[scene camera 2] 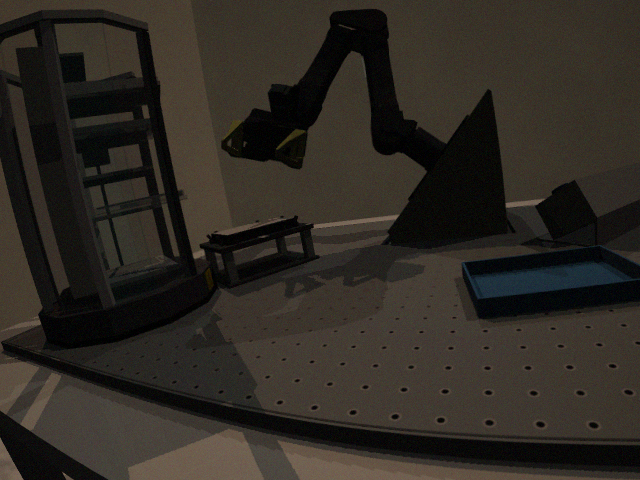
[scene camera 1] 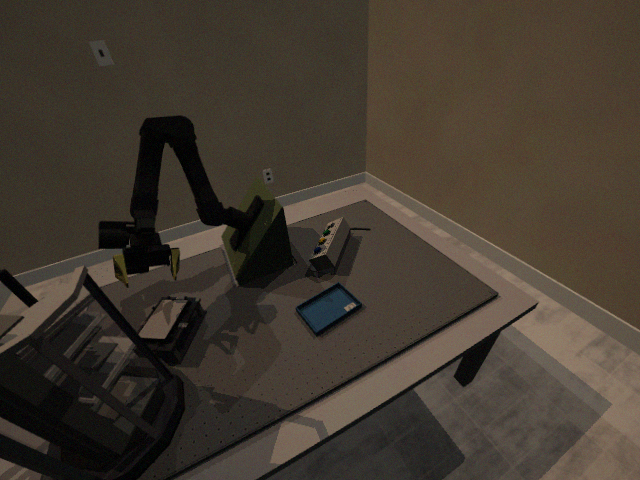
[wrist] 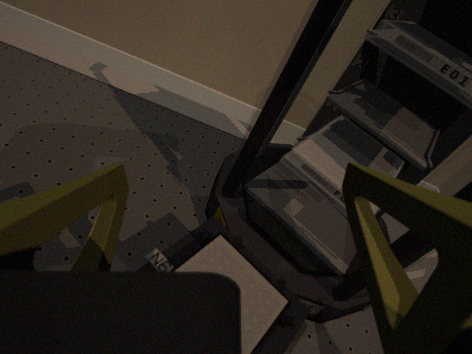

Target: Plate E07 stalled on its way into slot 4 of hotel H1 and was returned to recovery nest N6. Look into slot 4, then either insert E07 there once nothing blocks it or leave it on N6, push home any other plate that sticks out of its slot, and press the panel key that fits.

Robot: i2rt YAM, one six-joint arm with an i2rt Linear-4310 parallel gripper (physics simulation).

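Where they show: gripper, fingertip midpoint: [scene camera 2: 248,148] [scene camera 1: 152,282] [wrist: 235,175]; arm's base, origin of the base link: [scene camera 2: 442,161] [scene camera 1: 247,223].
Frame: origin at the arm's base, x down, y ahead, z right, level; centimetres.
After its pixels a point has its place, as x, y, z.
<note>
My gripper [scene camera 1: 149,280] {-7.5, 25.1, 27.2} [scene camera 2: 262,155] {-7.5, 25.1, 27.2} [wrist: 235,175] {-7.5, 25.1, 27.2} is open and empty, above the recovery nest N6 [scene camera 2: 230,268] {9.6, 33.4, 28.9} [wrist: 160,260] {6.4, 28.1, 25.6}. A pale-topped plate [scene camera 1: 164,318] {5.0, 24.7, 29.6} [scene camera 2: 255,229] {5.2, 27.6, 27.1} [wrist: 235,280] {5.0, 27.7, 31.6} lies on the nest; its label does not show. Hotel H1 [scene camera 1: 174,397] {8.5, 45.0, 29.5} [scene camera 2: 129,321] {10.6, 50.1, 31.3} [wrist: 250,245] {8.4, 34.0, 33.7} stands beside the nest. In the wrist view plate E01 [wrist: 430,57] {-13.3, 35.2, 36.3} sits at the upper right, near the slot number 3. A lower plate [wrist: 312,172] {-2.7, 34.3, 34.3} has its label partly hidden by a finger. In scene view 2 a thin plate edge [scene camera 2: 139,205] reaches past the front post. Slot 4's inside is unclear.
The key panel [scene camera 1: 333,245] {5.2, 21.0, -22.4} [scene camera 2: 610,201] {7.6, 22.7, -22.6}, with blue, yellow, green and dark keys, stands right of the arm's wedge mount [scene camera 1: 266,248] {2.4, 14.2, -2.1} [scene camera 2: 465,191] {5.1, 14.2, -3.9}. A blue tray [scene camera 1: 325,311] {12.2, 38.2, -9.9} [scene camera 2: 553,297] {11.3, 43.1, -10.4} lies nearer the front. The hotel's dark post [wrist: 280,100] {-4.8, 39.4, 30.3} rises beside the nest.
</note>
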